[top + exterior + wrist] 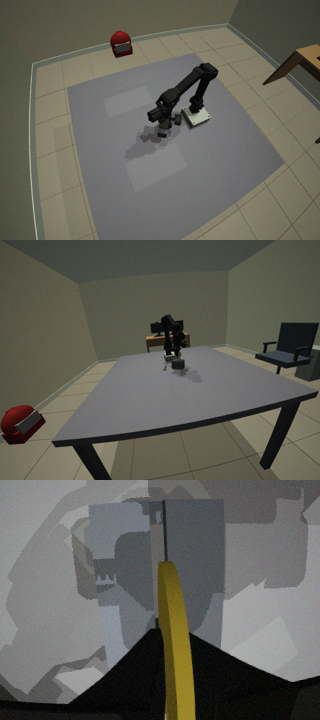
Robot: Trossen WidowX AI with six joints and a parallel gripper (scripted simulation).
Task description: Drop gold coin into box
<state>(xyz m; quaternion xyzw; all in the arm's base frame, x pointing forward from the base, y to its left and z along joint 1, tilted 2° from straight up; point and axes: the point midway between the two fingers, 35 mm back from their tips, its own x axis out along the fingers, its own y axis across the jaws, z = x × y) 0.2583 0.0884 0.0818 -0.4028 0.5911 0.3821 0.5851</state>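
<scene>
My gripper tip is 2 cm below the gold coin.
</scene>
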